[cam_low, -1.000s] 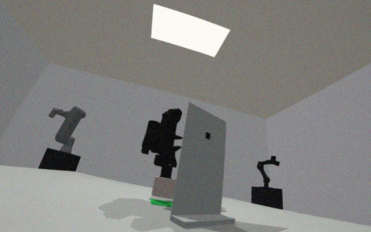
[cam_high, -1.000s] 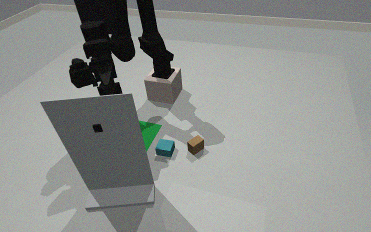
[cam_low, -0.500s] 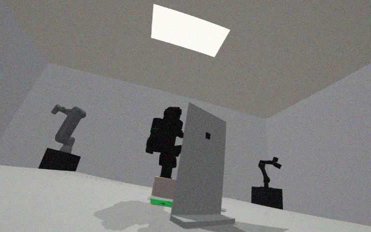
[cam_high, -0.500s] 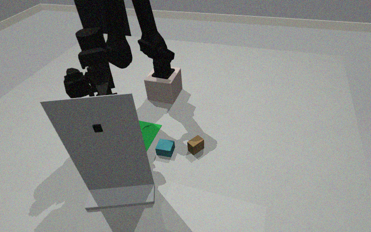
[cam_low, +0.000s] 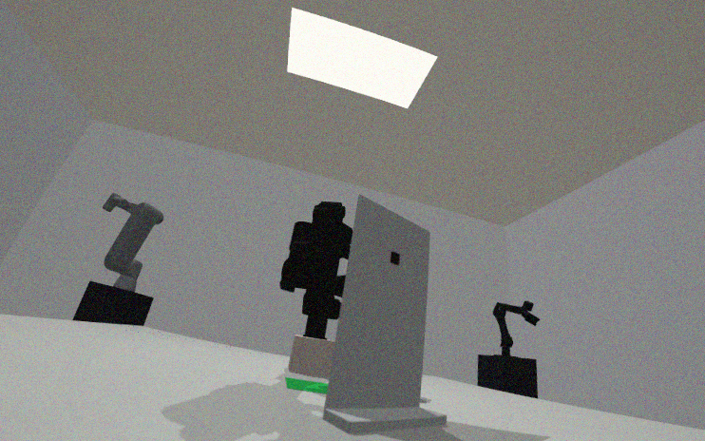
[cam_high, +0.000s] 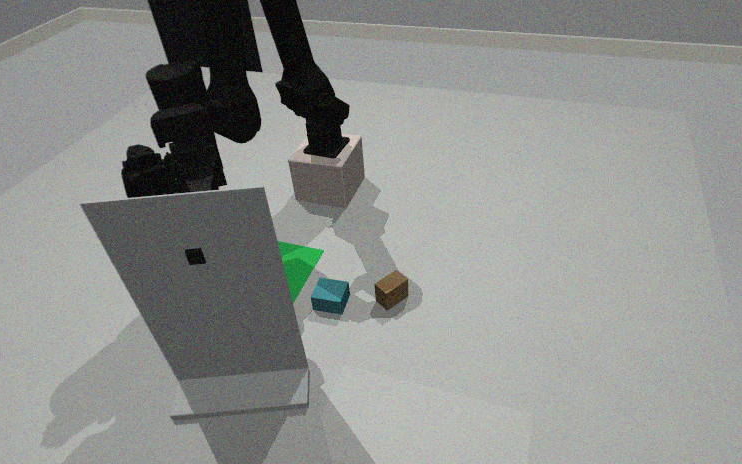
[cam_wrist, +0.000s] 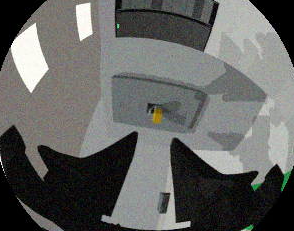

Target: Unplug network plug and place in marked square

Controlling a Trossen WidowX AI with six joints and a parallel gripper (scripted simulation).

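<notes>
Now: the network plug 40 mm ahead of my gripper tip and 20 mm to the left of it. From my gripper tip the other things lie so: teal block (210 mm below, 100 mm behind, 80 mm to the left); grey upright panel (80 mm below, 60 mm ahead, 30 mm to the left); green marked square (220 mm below, 140 mm behind, 40 mm to the right).
</notes>
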